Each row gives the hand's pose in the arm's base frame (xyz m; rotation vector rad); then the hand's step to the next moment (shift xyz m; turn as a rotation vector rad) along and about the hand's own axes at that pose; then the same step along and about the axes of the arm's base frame.
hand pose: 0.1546 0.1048 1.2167 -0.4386 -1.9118 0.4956
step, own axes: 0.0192 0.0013 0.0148 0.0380 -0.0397 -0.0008
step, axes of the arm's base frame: -0.0207 0.0089 0.0090 -0.0162 -0.0139 0.0506
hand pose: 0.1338 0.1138 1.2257 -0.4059 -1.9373 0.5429
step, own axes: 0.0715 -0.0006 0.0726 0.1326 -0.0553 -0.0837
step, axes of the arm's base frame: -0.0953 0.0220 0.0285 0.0204 0.0367 0.1609
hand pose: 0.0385 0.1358 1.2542 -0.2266 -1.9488 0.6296
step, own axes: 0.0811 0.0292 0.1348 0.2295 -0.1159 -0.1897
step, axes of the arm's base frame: -0.1593 0.0147 0.0035 0.0774 0.0613 0.3039
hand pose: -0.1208 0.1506 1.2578 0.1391 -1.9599 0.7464
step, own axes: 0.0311 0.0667 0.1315 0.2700 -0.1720 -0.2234
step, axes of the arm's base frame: -0.1432 -0.0129 -0.0450 0.1054 0.0436 0.3733
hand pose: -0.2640 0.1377 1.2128 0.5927 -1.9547 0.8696
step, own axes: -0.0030 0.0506 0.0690 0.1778 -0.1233 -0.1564
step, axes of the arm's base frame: -0.0702 -0.0203 -0.0446 0.0813 0.0294 0.2526
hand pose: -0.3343 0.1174 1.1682 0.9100 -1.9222 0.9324
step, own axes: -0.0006 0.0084 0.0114 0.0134 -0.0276 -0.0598
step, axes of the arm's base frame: -0.0107 -0.0055 -0.0075 0.0378 0.0342 0.0438
